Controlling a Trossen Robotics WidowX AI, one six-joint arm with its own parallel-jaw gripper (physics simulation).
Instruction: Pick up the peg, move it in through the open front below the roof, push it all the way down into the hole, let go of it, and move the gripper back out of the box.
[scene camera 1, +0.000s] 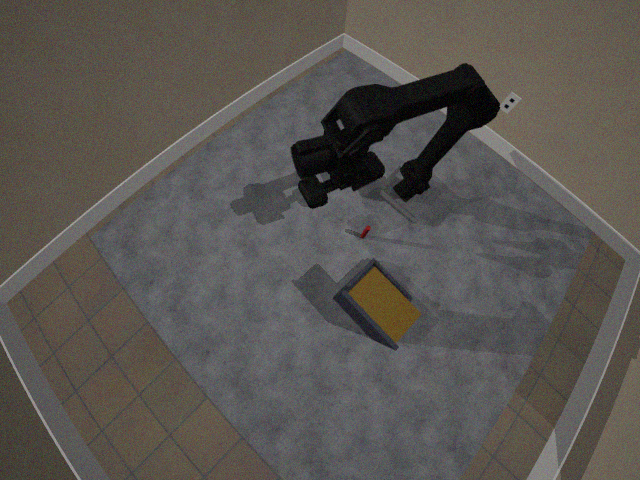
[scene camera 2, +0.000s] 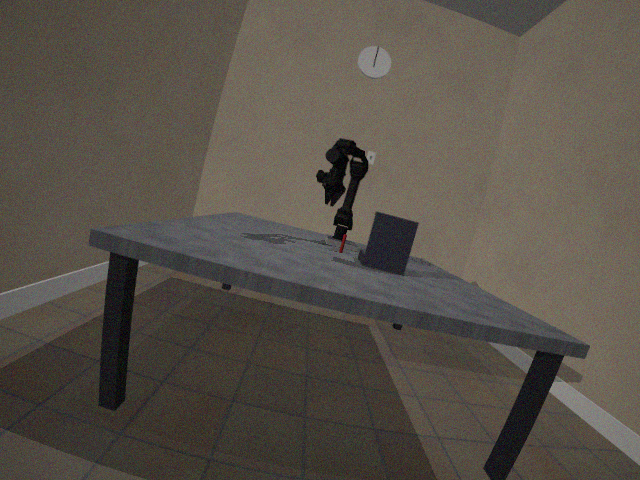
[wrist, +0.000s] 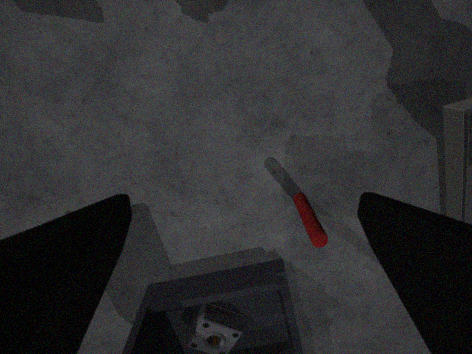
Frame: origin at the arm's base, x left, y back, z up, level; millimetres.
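Seen in the pictures: gripper, between the fingertips: (scene camera 1: 337, 197) (scene camera 2: 328, 205) (wrist: 246, 204); arm's base, origin of its link: (scene camera 1: 405, 190) (scene camera 2: 338, 239).
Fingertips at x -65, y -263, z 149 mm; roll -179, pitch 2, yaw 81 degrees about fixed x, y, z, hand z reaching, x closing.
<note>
Pixels of each thing's top centre, then the offset from my fingertips to it. "pt": a spot on its surface instead. Level surfaces: height alone.
- red peg, centre of its top: (wrist: 319, 240) (scene camera 1: 368, 227) (scene camera 2: 345, 234) dx +94, dy +52, dz -102 mm
- dark box, centre of its top: (scene camera 1: 395, 292) (scene camera 2: 392, 216) dx +257, dy -52, dz +20 mm
- yellow roof top, height of its surface: dz +20 mm
- pale square plate, centre of its top: (wrist: 214, 342) dx +248, dy -69, dz -141 mm
- round hole, a spot on its surface: (wrist: 214, 340) pt dx +255, dy -70, dz -149 mm
- grey table, height of its surface: dz -182 mm
A red peg (scene camera 1: 365, 231) (scene camera 2: 342, 243) (wrist: 309, 218) stands upright on the table, beside the box. The dark box (scene camera 1: 366, 319) (scene camera 2: 390, 242) (wrist: 215, 292) has a yellow roof top (scene camera 1: 385, 304) in scene camera 1. In the wrist view its open front is at the bottom. A pale square plate (wrist: 226, 331) with small dark dots and a round hole (wrist: 214, 340) in its middle shows inside. My gripper (scene camera 2: 329, 203) (wrist: 246, 204) is open and empty, high above the table. In the wrist view the peg shows between the fingers, nearer the right one. In scene camera 1 the fingertips are hidden by the arm.
The grey table (scene camera 1: 248, 330) (scene camera 2: 289, 281) bears the box, the peg and the arm. The arm's base (scene camera 1: 412, 181) (scene camera 2: 341, 229) stands behind the peg. A pale upright block (wrist: 454, 160) shows at the right edge of the wrist view. Dark shadows lie on the table.
</note>
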